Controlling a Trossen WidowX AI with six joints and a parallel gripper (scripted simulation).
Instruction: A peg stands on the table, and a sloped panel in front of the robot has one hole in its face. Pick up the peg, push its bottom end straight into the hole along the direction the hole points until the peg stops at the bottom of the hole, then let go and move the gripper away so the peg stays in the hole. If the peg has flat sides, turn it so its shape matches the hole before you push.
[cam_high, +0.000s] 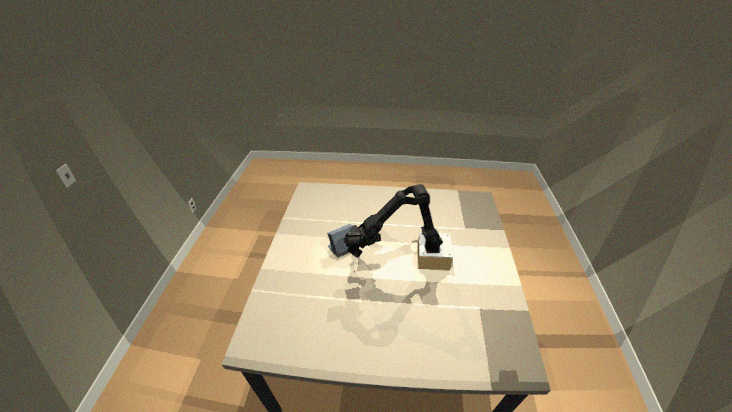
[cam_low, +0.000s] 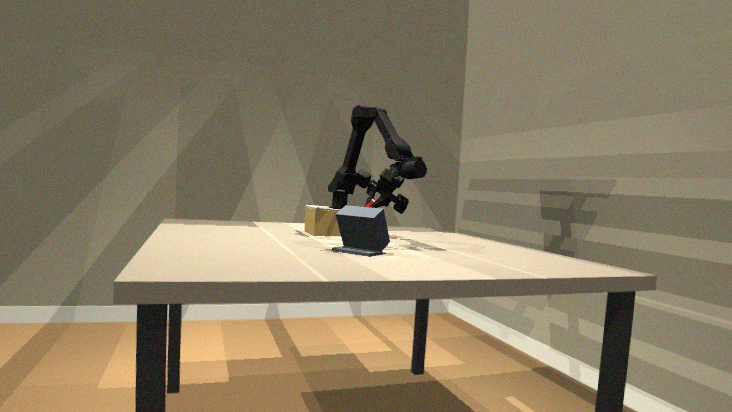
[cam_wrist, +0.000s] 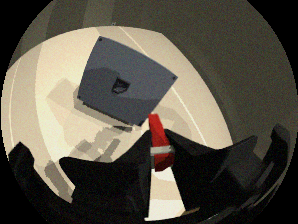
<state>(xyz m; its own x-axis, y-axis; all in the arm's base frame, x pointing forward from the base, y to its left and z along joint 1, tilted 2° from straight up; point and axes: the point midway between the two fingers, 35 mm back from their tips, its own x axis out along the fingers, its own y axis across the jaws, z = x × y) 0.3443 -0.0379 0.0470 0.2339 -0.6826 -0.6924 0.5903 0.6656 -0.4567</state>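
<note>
Right now my gripper tip is 90 mm short of the sloped panel, 50 mm to the left of it and 50 mm above it. The rest, counted from my gripper tip: red peg: 10 mm to the left, 10 mm above.
</note>
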